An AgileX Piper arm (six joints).
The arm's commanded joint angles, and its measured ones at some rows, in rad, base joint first. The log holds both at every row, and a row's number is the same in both.
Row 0, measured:
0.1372 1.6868 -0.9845 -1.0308 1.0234 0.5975
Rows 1 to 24, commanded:
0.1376 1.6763 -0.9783 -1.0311 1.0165 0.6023
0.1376 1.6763 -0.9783 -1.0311 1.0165 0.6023
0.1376 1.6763 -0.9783 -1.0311 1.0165 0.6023
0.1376 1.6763 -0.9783 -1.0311 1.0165 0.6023
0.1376 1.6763 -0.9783 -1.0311 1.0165 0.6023
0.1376 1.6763 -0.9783 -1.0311 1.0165 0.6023
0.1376 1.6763 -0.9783 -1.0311 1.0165 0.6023
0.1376 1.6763 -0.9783 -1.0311 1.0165 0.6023
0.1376 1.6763 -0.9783 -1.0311 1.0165 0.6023
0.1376 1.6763 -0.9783 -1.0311 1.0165 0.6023
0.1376 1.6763 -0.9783 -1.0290 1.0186 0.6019
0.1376 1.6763 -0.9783 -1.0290 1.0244 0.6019
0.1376 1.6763 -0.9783 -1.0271 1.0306 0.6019
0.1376 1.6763 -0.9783 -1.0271 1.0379 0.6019
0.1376 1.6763 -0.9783 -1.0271 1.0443 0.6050
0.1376 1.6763 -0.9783 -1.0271 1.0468 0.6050
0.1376 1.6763 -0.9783 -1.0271 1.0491 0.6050
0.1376 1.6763 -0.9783 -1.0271 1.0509 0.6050
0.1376 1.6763 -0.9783 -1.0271 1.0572 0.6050
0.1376 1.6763 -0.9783 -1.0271 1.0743 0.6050
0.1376 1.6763 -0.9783 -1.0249 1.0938 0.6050
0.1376 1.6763 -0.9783 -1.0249 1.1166 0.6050
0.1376 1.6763 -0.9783 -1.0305 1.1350 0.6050
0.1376 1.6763 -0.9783 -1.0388 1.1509 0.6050
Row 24, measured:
0.1372 1.6868 -0.9845 -1.0308 1.0836 0.6015
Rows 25 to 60, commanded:
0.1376 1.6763 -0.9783 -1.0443 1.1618 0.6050
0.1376 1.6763 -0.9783 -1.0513 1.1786 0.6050
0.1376 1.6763 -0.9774 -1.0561 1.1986 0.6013
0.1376 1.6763 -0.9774 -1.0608 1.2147 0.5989
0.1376 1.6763 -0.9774 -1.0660 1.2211 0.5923
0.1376 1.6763 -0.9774 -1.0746 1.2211 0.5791
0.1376 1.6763 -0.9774 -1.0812 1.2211 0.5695
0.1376 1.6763 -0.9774 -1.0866 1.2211 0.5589
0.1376 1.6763 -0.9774 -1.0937 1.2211 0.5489
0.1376 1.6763 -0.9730 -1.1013 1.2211 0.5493
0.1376 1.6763 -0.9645 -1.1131 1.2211 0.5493
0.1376 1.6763 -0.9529 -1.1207 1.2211 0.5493
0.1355 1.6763 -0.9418 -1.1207 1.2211 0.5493
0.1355 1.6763 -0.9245 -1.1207 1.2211 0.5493
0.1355 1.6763 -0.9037 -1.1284 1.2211 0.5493
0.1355 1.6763 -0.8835 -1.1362 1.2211 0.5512
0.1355 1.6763 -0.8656 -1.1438 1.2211 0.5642
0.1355 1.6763 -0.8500 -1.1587 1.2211 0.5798
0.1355 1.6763 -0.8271 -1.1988 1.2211 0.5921
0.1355 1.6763 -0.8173 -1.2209 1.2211 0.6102
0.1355 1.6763 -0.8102 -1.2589 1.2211 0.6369
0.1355 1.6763 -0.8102 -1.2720 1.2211 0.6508
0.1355 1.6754 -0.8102 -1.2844 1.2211 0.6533
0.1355 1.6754 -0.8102 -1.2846 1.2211 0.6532
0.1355 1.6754 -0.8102 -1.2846 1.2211 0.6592
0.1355 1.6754 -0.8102 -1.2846 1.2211 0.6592
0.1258 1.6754 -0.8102 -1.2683 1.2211 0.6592
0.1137 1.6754 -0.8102 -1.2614 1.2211 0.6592
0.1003 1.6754 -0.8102 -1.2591 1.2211 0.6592
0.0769 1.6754 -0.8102 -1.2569 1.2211 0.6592
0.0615 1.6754 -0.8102 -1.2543 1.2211 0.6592
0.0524 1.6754 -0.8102 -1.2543 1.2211 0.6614
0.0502 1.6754 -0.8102 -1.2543 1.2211 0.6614
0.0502 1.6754 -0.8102 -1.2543 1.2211 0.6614
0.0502 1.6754 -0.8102 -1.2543 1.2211 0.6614
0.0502 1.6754 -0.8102 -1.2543 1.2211 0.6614
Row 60, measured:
0.0567 1.6868 -0.8157 -1.2510 1.2133 0.6546
